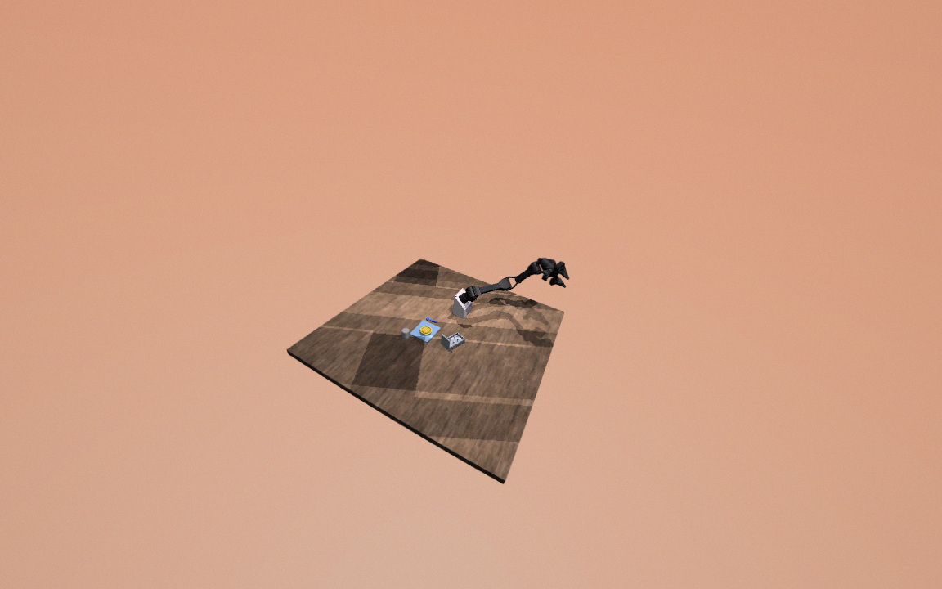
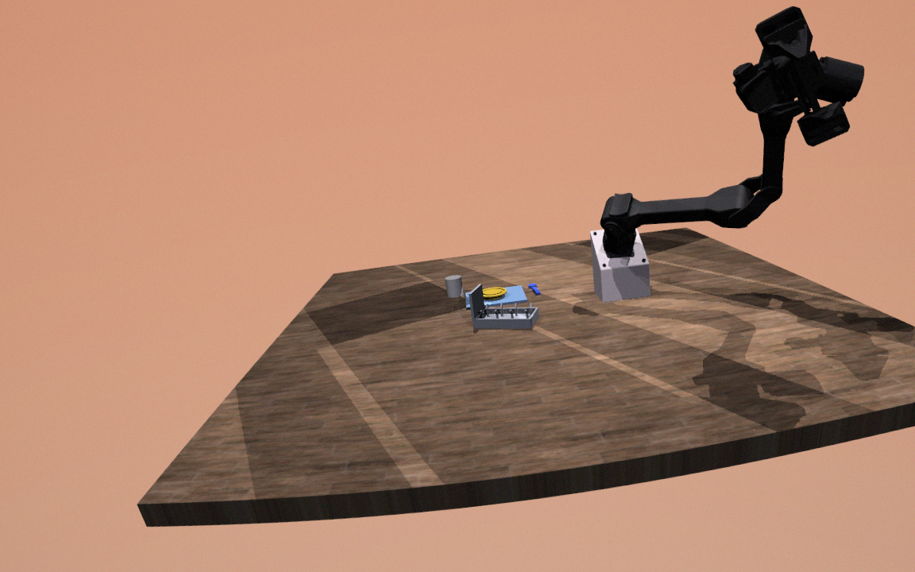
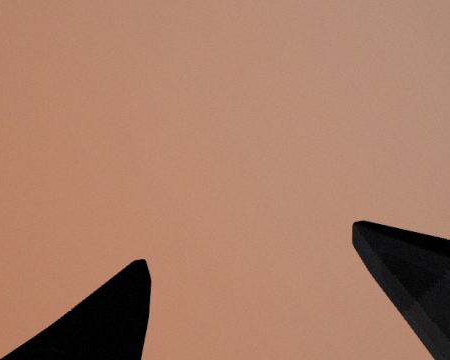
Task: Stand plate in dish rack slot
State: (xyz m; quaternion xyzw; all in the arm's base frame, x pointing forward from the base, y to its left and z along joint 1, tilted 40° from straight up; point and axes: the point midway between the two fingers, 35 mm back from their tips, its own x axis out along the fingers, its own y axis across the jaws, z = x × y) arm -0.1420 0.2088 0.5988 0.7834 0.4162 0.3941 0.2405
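Now: the yellow plate 450 mm ahead of my gripper tip, 650 mm to the right of it and 410 mm below it. The rest, counted from my gripper tip: blue spoon: 350 mm ahead, 690 mm to the right, 420 mm below; then light blue mat: 450 mm ahead, 660 mm to the right, 420 mm below; then grey dish rack: 420 mm ahead, 470 mm to the right, 400 mm below.
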